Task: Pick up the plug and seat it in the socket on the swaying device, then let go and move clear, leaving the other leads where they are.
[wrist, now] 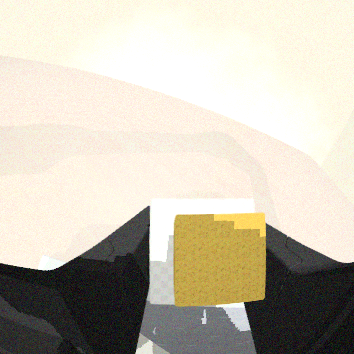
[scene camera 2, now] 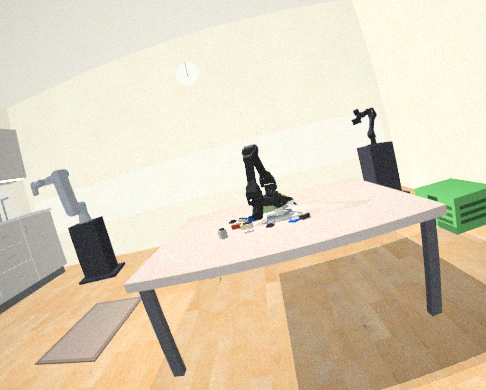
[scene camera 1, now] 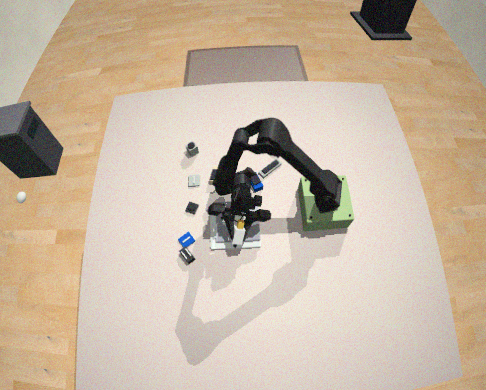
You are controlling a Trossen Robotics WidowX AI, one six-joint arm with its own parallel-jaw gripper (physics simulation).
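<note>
The plug [scene camera 1: 239, 236] [wrist: 220, 260] is a white block with a yellow block on it. My gripper [scene camera 1: 237, 241] [wrist: 192, 214] is shut on it, with one black finger on each side. It holds the plug over the device [scene camera 1: 215, 246] [wrist: 190, 325], a light flat unit with a grey top, in the middle of the table. The arm and fingers cover much of the device in scene camera 1, and the socket cannot be made out. Whether the plug touches the device cannot be told. In scene camera 2 the gripper and plug are too small to tell apart.
Left of the device lie a blue piece [scene camera 1: 186, 239], a dark connector [scene camera 1: 187, 255], a small black block [scene camera 1: 192, 207], a pale square piece [scene camera 1: 194, 180] and a grey cylinder [scene camera 1: 192, 148] [scene camera 2: 222, 233]. A long connector [scene camera 1: 270, 168] lies behind. A green box [scene camera 1: 327, 220] stands right.
</note>
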